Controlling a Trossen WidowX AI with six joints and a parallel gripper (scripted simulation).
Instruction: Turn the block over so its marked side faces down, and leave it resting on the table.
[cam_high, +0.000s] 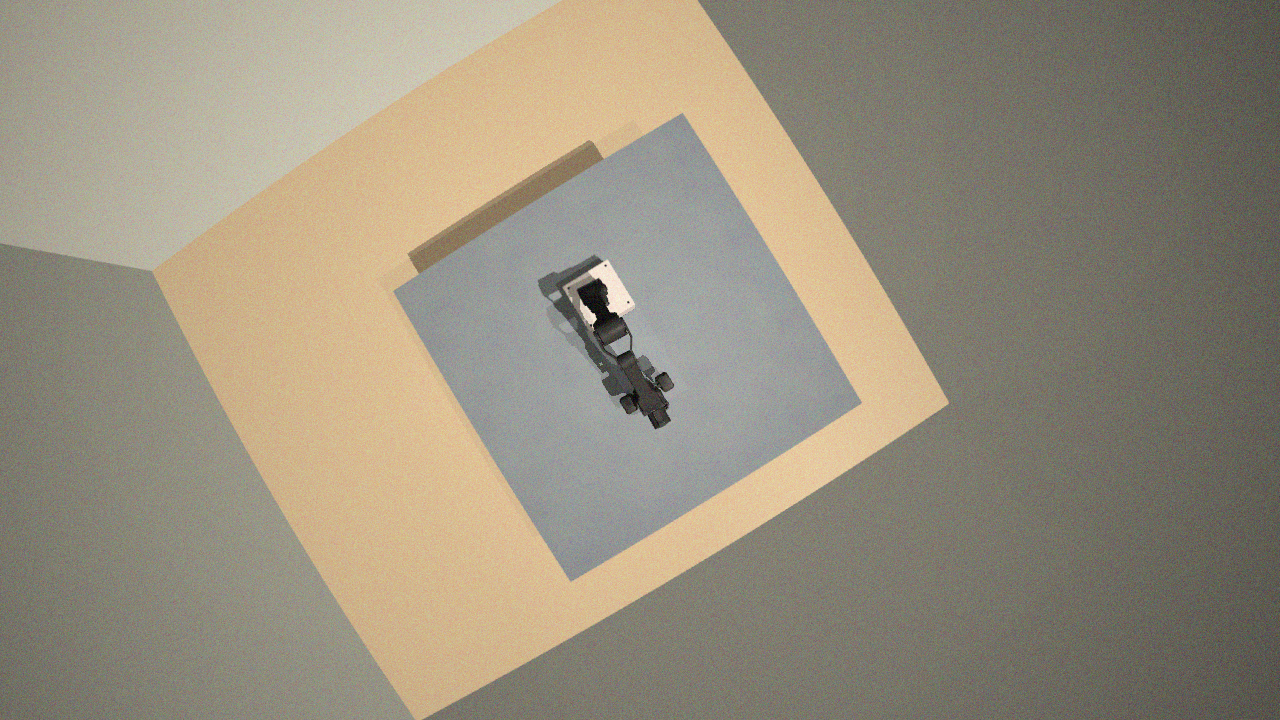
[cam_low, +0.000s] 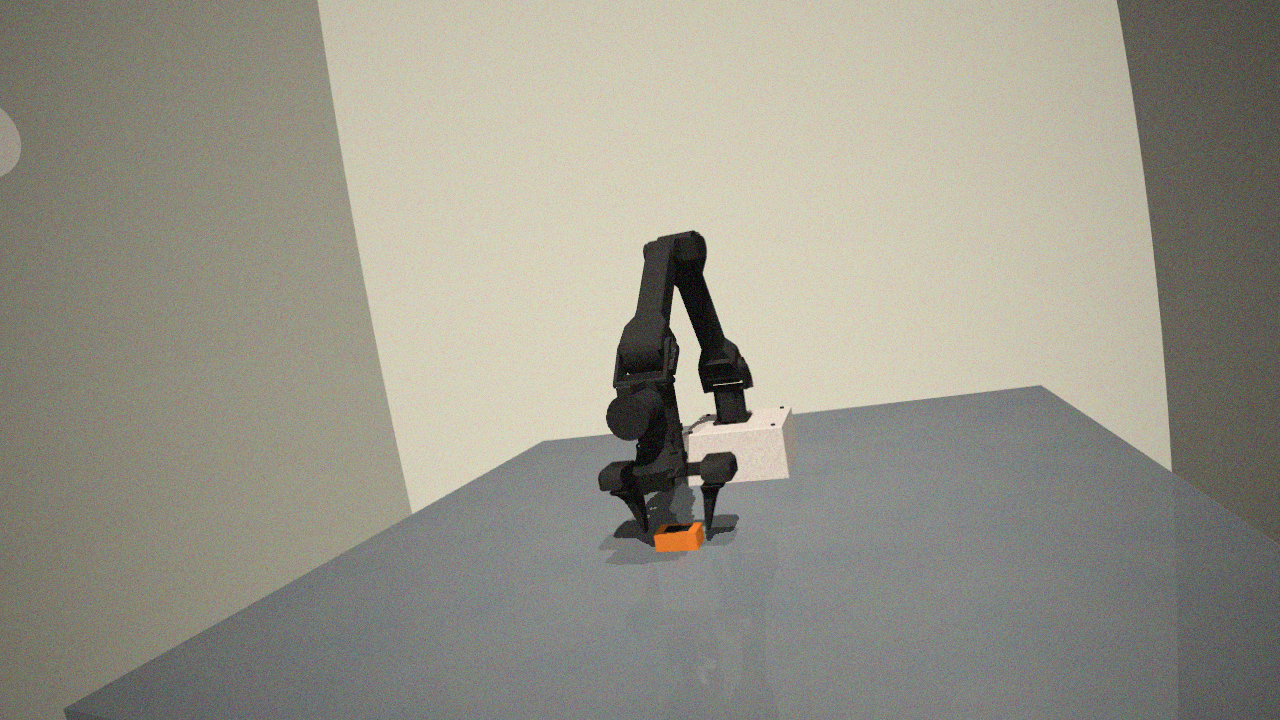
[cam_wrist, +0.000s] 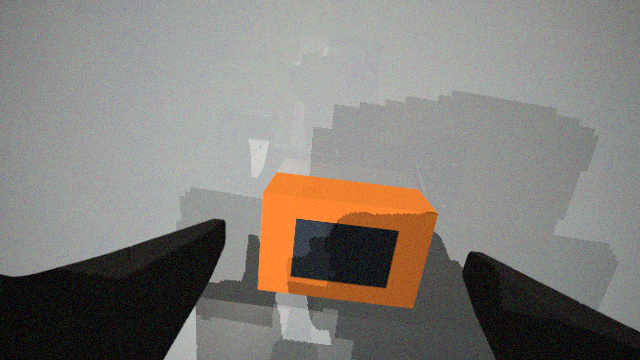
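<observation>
My gripper tip is now right at the orange block.
</observation>
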